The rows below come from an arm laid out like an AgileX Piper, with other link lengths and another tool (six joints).
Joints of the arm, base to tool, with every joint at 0 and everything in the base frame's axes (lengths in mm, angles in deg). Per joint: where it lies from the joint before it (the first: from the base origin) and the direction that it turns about. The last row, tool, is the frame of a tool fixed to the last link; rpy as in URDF.
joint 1: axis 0 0 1 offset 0 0 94.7
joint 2: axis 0 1 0 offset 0 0 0
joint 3: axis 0 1 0 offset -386.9 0 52.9
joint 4: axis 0.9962 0 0.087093 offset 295 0 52
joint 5: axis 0 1 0 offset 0 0 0
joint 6: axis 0.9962 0 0.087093 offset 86.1 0 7.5
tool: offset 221 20 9.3 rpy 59.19 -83.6 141.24
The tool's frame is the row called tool.
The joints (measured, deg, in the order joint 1, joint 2, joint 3, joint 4, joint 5, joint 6), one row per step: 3.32 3.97 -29.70 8.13 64.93 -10.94; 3.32 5.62 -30.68 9.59 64.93 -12.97; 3.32 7.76 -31.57 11.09 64.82 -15.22; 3.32 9.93 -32.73 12.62 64.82 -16.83; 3.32 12.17 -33.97 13.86 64.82 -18.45; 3.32 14.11 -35.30 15.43 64.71 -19.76
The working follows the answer.
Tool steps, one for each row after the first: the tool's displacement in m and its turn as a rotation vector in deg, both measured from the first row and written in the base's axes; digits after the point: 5 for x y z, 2 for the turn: 0.00088 0.00671 0.00606 -0.42 0.36 1.87; 0.00298 0.01353 0.01097 -0.96 1.11 3.87; 0.00523 0.02065 0.01792 -0.93 1.81 5.53; 0.00829 0.02637 0.02506 -1.12 2.46 7.05; 0.01137 0.03364 0.03450 -0.75 2.65 8.52
Tool pose at each row, in the base's axes (x y z in m, rotation vector in deg; rounded; the steps above come from the unrounded poses): 0.10118 0.06372 0.16972 -138.01 -36.52 -71.02; 0.10206 0.07043 0.17577 -137.37 -38.84 -69.79; 0.10416 0.07726 0.18069 -136.89 -41.25 -68.00; 0.10641 0.08437 0.18764 -136.12 -42.84 -66.43; 0.10946 0.09010 0.19478 -135.57 -44.45 -64.96; 0.11255 0.09736 0.20422 -134.39 -45.66 -64.13

